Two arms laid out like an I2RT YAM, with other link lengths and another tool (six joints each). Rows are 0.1 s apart.
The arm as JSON. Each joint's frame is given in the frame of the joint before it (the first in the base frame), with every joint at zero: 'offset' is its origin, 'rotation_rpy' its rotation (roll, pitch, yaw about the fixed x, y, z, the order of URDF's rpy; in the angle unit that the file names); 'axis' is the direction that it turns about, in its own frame. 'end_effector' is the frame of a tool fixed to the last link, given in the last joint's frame.
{
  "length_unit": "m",
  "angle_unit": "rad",
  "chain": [
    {
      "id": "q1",
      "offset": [
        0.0,
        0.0,
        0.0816
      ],
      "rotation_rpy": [
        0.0,
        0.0,
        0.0
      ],
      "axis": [
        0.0,
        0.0,
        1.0
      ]
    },
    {
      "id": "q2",
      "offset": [
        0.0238,
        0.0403,
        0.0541
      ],
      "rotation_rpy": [
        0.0,
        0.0,
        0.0
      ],
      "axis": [
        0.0,
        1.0,
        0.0
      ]
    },
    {
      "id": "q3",
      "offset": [
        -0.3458,
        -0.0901,
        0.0
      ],
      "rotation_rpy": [
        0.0,
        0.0,
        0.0
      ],
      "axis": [
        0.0,
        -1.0,
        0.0
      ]
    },
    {
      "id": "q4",
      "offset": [
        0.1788,
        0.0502,
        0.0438
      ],
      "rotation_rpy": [
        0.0,
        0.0,
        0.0
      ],
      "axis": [
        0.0,
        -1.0,
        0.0
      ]
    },
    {
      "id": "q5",
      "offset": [
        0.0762,
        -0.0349,
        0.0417
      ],
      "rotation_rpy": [
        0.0,
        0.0,
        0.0
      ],
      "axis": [
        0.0,
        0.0,
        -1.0
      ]
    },
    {
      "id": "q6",
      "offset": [
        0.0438,
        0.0,
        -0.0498
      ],
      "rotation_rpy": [
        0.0,
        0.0,
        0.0
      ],
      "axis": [
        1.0,
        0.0,
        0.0
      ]
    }
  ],
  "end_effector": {
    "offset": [
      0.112,
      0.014,
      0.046
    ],
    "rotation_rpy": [
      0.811,
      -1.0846,
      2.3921
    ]
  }
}
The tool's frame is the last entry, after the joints.
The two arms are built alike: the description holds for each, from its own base.
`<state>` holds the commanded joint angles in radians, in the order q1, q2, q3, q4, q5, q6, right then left.
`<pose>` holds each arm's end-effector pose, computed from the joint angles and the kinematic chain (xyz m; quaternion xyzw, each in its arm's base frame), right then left.
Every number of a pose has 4 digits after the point. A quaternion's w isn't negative.
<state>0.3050 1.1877 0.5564 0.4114 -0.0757 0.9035 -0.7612 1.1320 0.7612 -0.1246 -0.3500 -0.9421</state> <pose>0.3008 0.0422 0.3659 -0.6684 0.1238 -0.6816 0.2707 0.2200 -0.1245 0.3331 0.7137 0.3629 0.5217 0.2947</pose>
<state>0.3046 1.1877 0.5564 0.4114 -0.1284 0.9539 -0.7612 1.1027 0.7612 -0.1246 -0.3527 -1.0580</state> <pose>0.2994 0.0483 0.3643 -0.6707 0.1325 -0.6646 0.3015 0.2147 -0.1170 0.3351 0.6895 0.4136 0.5016 0.3191</pose>
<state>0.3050 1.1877 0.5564 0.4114 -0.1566 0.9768 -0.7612 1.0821 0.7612 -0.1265 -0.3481 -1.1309</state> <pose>0.2985 0.0519 0.3636 -0.6720 0.1352 -0.6554 0.3170 0.2106 -0.1131 0.3358 0.6745 0.4433 0.4855 0.3360</pose>
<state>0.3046 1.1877 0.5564 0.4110 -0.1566 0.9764 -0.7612 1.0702 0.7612 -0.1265 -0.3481 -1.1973</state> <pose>0.2985 0.0518 0.3635 -0.6722 0.1352 -0.6554 0.3168 0.2081 -0.1102 0.3354 0.6606 0.4700 0.4706 0.3481</pose>
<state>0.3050 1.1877 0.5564 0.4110 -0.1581 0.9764 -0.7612 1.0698 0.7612 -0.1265 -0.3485 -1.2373</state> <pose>0.2984 0.0521 0.3635 -0.6723 0.1347 -0.6551 0.3175 0.2075 -0.1095 0.3338 0.6538 0.4857 0.4609 0.3524</pose>
